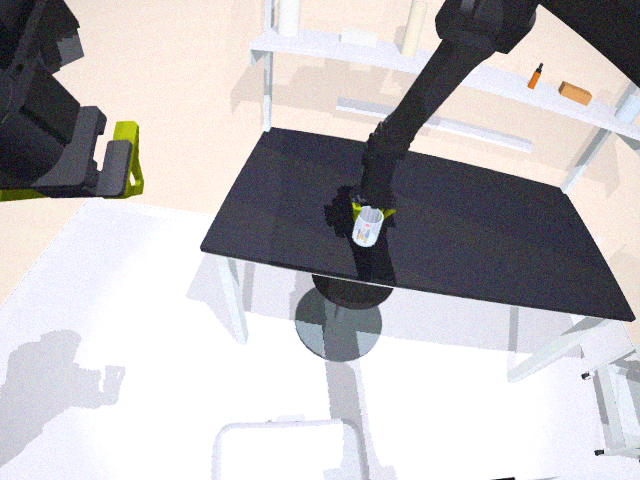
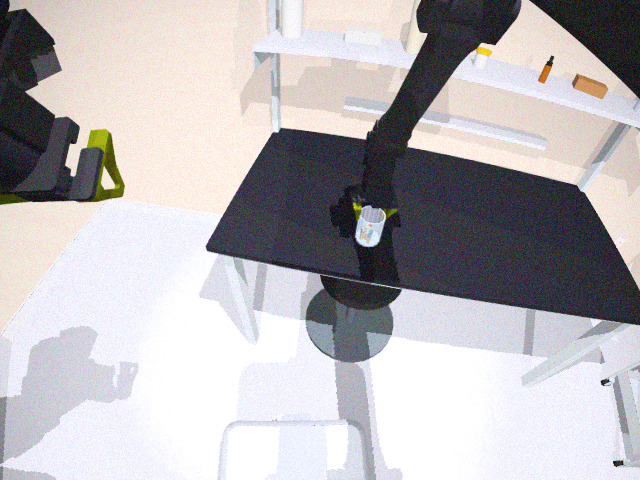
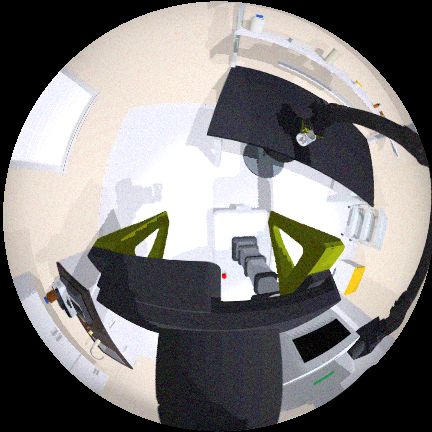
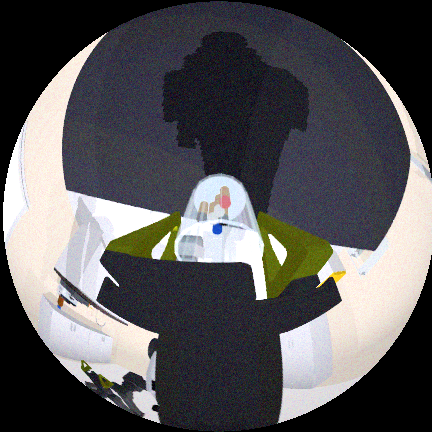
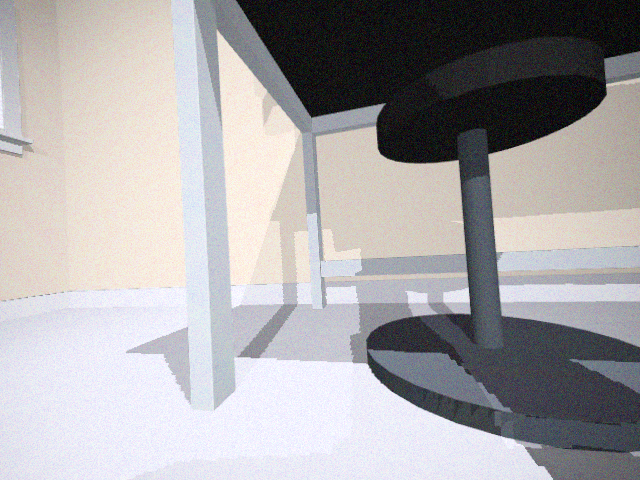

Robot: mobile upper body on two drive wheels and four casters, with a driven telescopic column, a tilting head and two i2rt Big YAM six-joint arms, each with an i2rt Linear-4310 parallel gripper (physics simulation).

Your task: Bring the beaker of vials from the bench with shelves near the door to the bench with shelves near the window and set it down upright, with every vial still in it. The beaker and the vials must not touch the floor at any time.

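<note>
The clear glass beaker (image 1: 367,227) (image 2: 370,227) (image 3: 305,137) stands about upright over the black bench top (image 1: 465,232) (image 2: 475,232) (image 3: 250,100) (image 4: 115,150), left of its middle and towards the front edge. A gap under its base cannot be told. Several vials (image 4: 225,200) lean inside it, with red and blue caps showing. My right gripper (image 1: 373,210) (image 2: 376,210) (image 4: 218,216) is shut on the beaker, a finger on each side near the rim. My left gripper (image 3: 218,216) is open and empty, far left of the bench and away from it.
A shelf (image 1: 320,41) with bottles and boxes runs above the bench's back edge. A round stool (image 5: 491,98) stands under the front edge, beside a bench leg (image 5: 206,258). A window (image 3: 55,120) is in the wall at the left. A white wheeled rack stands at the right.
</note>
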